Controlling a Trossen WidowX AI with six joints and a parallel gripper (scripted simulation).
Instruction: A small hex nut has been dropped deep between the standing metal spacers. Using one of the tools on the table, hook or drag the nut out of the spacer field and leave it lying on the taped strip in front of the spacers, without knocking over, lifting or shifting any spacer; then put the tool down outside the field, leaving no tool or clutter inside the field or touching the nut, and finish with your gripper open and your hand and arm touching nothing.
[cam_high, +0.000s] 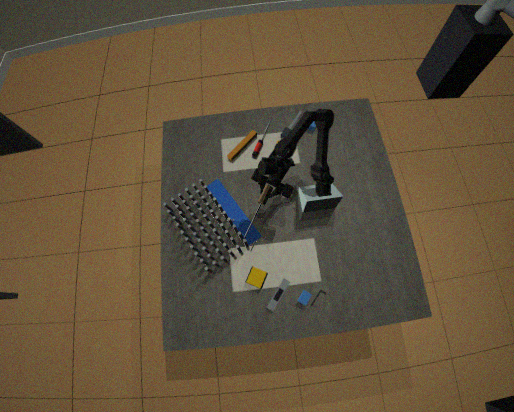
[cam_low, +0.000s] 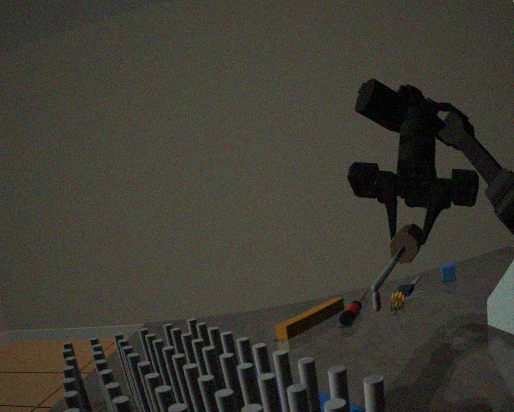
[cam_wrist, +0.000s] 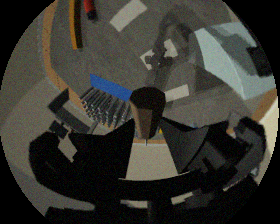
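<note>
My gripper tip is 5 cm short of the hook tool, 9 cm to the right of it and 1 cm above it. Also, from my gripper tip: yellow block: 8 cm ahead, 35 cm to the left, 17 cm below; blue taped strip: 17 cm ahead, 1 cm to the right, 19 cm below; orange bar: 9 cm ahead, 39 cm to the right, 18 cm below.
</note>
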